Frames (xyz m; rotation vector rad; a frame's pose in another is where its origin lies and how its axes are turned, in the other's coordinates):
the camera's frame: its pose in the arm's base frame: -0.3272 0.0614 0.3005 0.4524 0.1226 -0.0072
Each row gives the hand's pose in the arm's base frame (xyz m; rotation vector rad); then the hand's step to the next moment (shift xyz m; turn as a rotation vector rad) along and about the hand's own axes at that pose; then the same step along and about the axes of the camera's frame.
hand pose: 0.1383 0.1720 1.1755 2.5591 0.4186 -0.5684
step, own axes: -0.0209 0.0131 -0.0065 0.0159 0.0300 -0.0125
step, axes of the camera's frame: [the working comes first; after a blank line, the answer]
step, axes of the arm's base frame: -0.0110 -0.0115 0.0199 0.0293 -0.0157 0.0142

-0.0135 -0.0020 0.0215 0.0271 -0.0069 0.0230
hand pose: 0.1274 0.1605 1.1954 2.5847 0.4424 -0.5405
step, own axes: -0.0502 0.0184 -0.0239 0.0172 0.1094 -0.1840
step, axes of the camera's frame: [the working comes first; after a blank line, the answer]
step, axes of the arm's base frame: -0.0295 -0.0143 0.0486 0.1122 0.0026 0.1831

-0.0353 0.0073 0.0461 0.0895 0.0859 0.1753
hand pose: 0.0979 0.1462 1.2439 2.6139 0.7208 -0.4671
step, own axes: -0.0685 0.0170 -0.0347 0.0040 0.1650 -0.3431
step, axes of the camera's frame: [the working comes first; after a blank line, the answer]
step, axes of the arm's base frame: -0.0391 -0.0264 0.0629 0.1653 0.0242 0.3421

-0.0469 0.0024 0.0631 0.1236 0.1765 0.3139
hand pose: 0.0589 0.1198 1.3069 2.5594 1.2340 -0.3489
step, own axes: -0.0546 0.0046 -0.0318 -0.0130 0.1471 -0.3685
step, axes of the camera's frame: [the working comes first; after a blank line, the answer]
step, axes of the arm's base frame: -0.0265 -0.0311 0.0485 0.1433 0.0315 0.3689

-0.0327 -0.0078 0.0537 0.0987 0.1939 0.3321
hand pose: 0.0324 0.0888 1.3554 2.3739 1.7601 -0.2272
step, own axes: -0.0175 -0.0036 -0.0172 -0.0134 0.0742 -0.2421
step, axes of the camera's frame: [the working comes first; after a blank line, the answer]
step, axes of the arm's base frame: -0.0082 -0.0113 0.0205 0.0713 0.0226 0.2423

-0.0108 -0.0015 0.0223 0.0422 0.1283 0.2146
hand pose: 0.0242 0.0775 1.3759 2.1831 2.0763 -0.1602
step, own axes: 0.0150 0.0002 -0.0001 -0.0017 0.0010 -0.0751
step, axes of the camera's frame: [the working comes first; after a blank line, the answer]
step, axes of the arm's base frame: 0.0010 0.0148 -0.0023 0.0002 0.0105 0.0744

0.0015 0.0123 -0.0084 -0.0085 0.0418 0.0618
